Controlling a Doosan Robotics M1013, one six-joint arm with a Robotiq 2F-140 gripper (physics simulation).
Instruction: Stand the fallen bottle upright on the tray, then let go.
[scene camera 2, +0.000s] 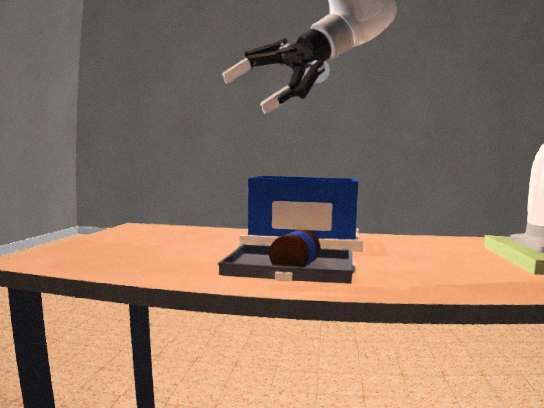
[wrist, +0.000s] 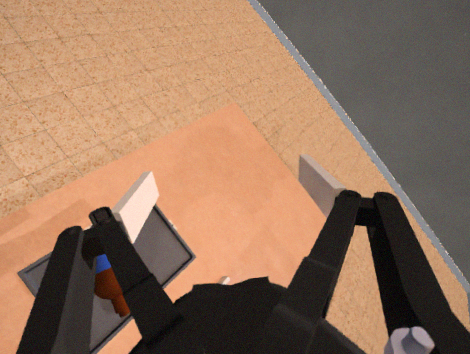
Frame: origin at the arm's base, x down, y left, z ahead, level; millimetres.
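Seen in the pictures: gripper, fingertip midpoint: (scene camera 2: 242, 92) (wrist: 227, 175).
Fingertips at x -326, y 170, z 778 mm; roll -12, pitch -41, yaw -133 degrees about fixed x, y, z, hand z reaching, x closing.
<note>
Offsets run from my fingertips to a thing's top centre. "spot": to the spot under its first point. Level surfaces: height alone.
A brown bottle with a blue band @[dx +276, dy -7, dz -127 mm] (scene camera 2: 290, 251) (wrist: 106, 284) lies on its side in the dark grey tray (scene camera 2: 320, 274) (wrist: 167, 250). In the scene view its round base faces the camera and its neck is hidden. In the wrist view its neck points to the lower right, and a finger linkage covers part of the bottle. My gripper (scene camera 2: 246, 94) (wrist: 227, 175) is open and empty, high above the table and tilted, apart from the bottle and tray.
A blue box with a pale label @[dx +181, dy -298, dz -119 mm] (scene camera 2: 302, 189) stands behind the tray on the table @[dx +356 mm] (scene camera 2: 165, 260) (wrist: 225, 200). A pale strip @[spot: dx +339, dy -191, dz -240 mm] (scene camera 2: 350, 245) runs along its foot. A green slab (scene camera 2: 515, 253) under a white base (scene camera 2: 537, 205) is at the right.
</note>
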